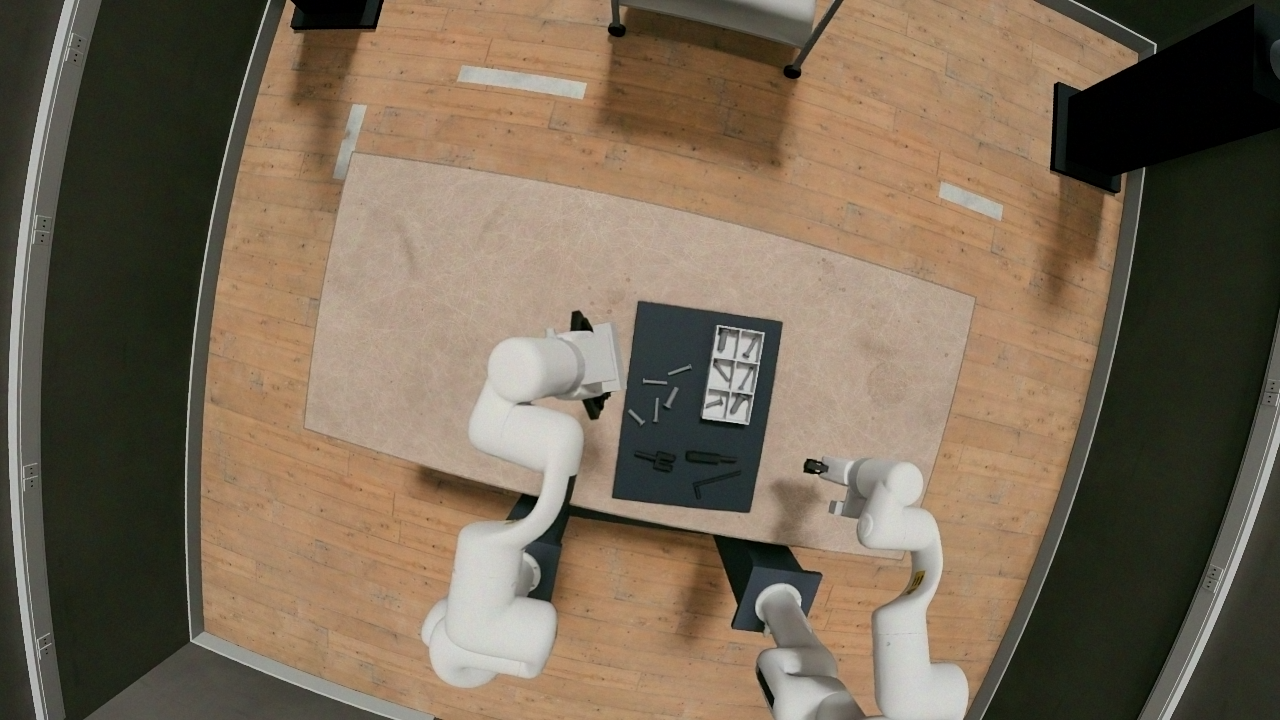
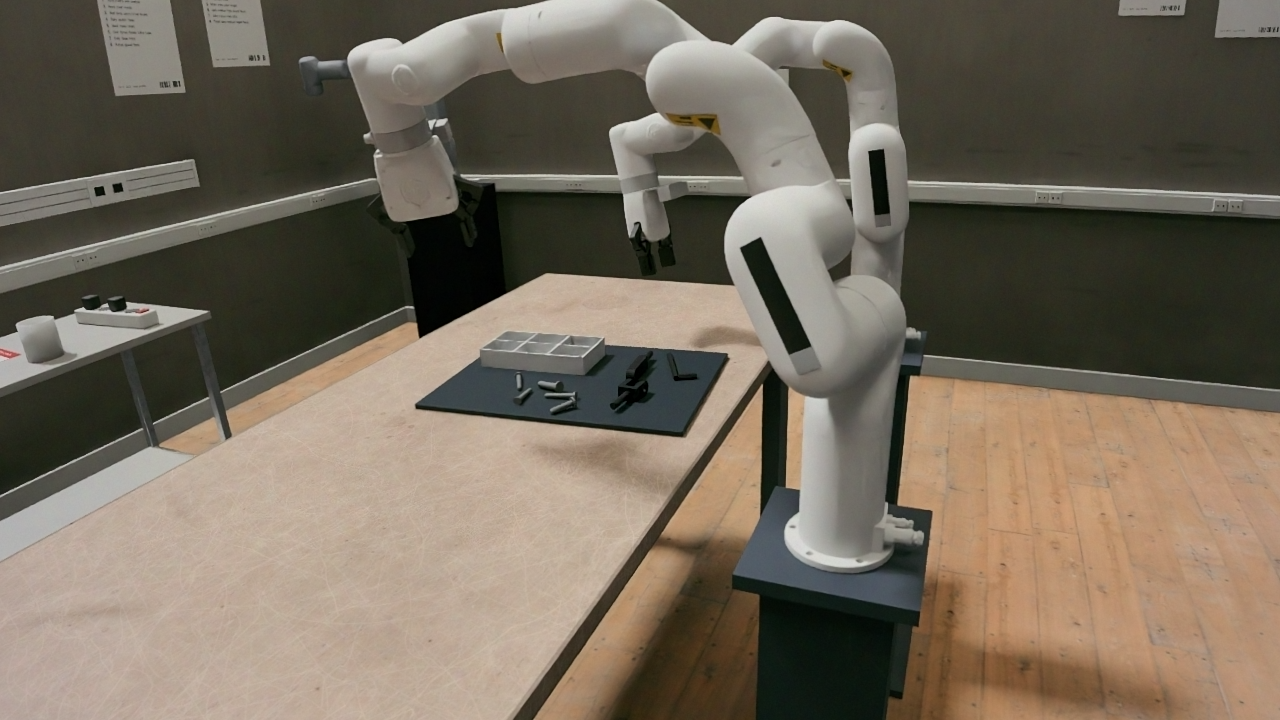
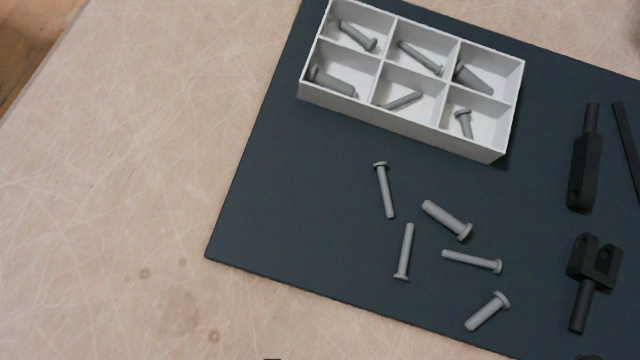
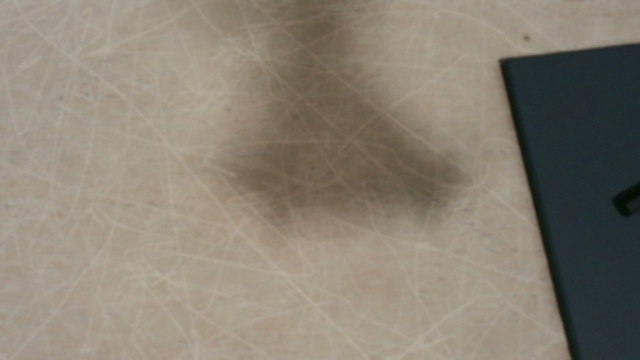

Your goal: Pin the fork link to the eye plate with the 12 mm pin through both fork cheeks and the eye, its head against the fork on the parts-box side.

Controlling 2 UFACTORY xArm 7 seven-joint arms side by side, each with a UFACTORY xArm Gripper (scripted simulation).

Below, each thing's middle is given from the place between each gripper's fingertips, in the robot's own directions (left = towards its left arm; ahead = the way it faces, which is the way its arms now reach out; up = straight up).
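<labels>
My right hand (image 2: 659,270) is 120 mm above the black eye plate (image 3: 583,182), 30 mm past it and 240 mm to the right of it. Counted from my right hand: white parts box (image 1: 727,359), 120 mm below, 160 mm ahead, 220 mm to the left; thicker pin (image 3: 462,229), 130 mm below, 90 mm ahead, 350 mm to the left; dark mat (image 1: 666,337), 140 mm below, 60 mm ahead, 280 mm to the left.
My left gripper (image 2: 440,247) is 280 mm above the thicker pin, 150 mm to the left of it and 80 mm past it. Counted from my left hand: black eye plate, 280 mm below, 260 mm to the right, 210 mm behind; white parts box, 280 mm below, 280 mm to the right, 10 mm behind; dark mat, 300 mm below, 220 mm to the right, 110 mm behind.
</labels>
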